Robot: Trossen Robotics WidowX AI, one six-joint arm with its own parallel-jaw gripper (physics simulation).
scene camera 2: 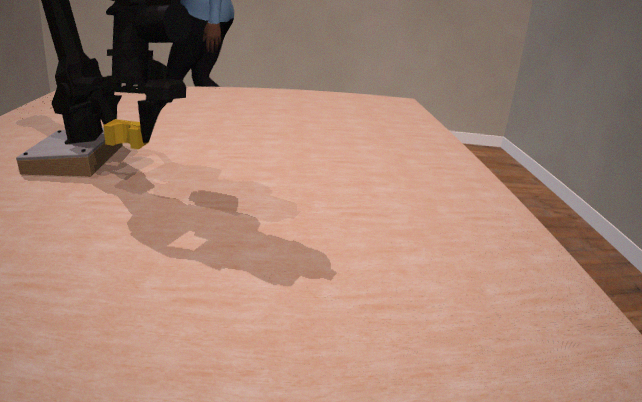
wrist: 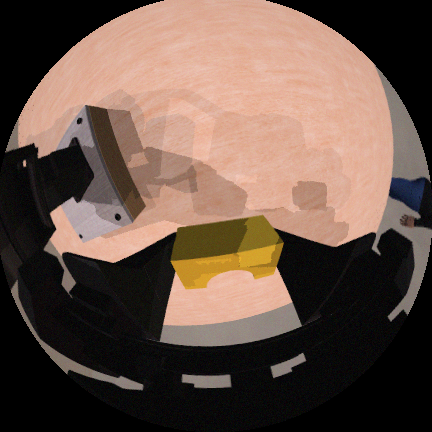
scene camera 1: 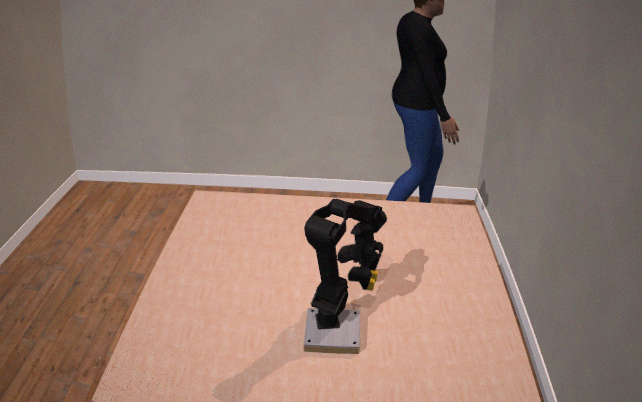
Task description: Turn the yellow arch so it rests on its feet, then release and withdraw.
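The yellow arch (scene camera 1: 372, 281) (scene camera 2: 116, 133) (wrist: 215, 250) is held crosswise between the two black fingers of my gripper (scene camera 1: 370, 278) (scene camera 2: 127, 132) (wrist: 223, 235), which is shut on its two ends. The arch hangs above the table top (scene camera 1: 240, 250) (scene camera 2: 425, 225) (wrist: 240, 55), beside the robot's base; its shadow lies apart from it on the wood. In scene camera 2 the notch between its feet appears to face sideways, not down. In the wrist view the feet point toward the bottom of the picture. In scene camera 1 a finger hides part of the arch.
The grey base plate (scene camera 1: 345, 341) (scene camera 2: 47, 150) (wrist: 107, 165) of the arm stands close to the held arch. A person (scene camera 1: 420, 65) in black and blue stands beyond the table's far edge. Another person (scene camera 2: 212, 37) in light blue stands behind the arm in scene camera 2.
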